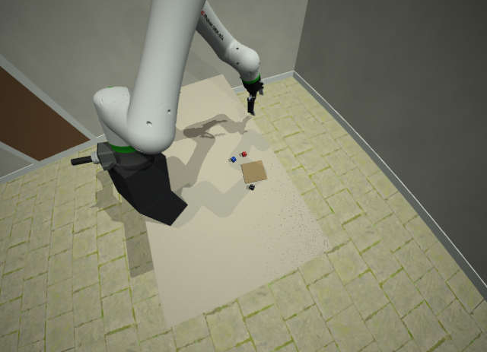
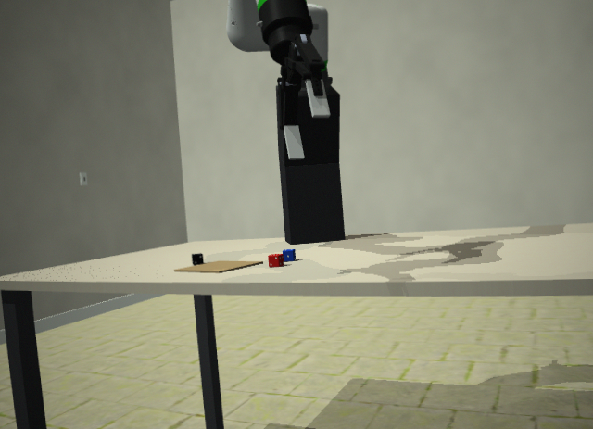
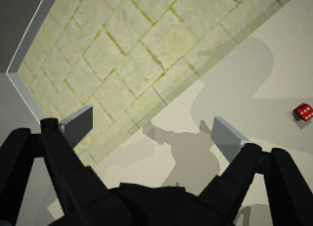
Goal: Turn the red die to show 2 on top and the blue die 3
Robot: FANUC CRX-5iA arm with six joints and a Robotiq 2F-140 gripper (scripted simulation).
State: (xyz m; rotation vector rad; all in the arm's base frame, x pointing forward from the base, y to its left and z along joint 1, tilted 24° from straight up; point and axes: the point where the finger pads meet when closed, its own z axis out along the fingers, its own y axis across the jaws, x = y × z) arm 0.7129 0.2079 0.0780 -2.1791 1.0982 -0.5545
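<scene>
Now: the black die 260 mm behind my hand, 390 mm to the right of it and 230 mm below it. The rest, counted from my hand: red die 180 mm behind, 150 mm to the right, 230 mm below; then blue die 260 mm behind, 150 mm to the right, 230 mm below; then brown mat 190 mm behind, 290 mm to the right, 240 mm below.
</scene>
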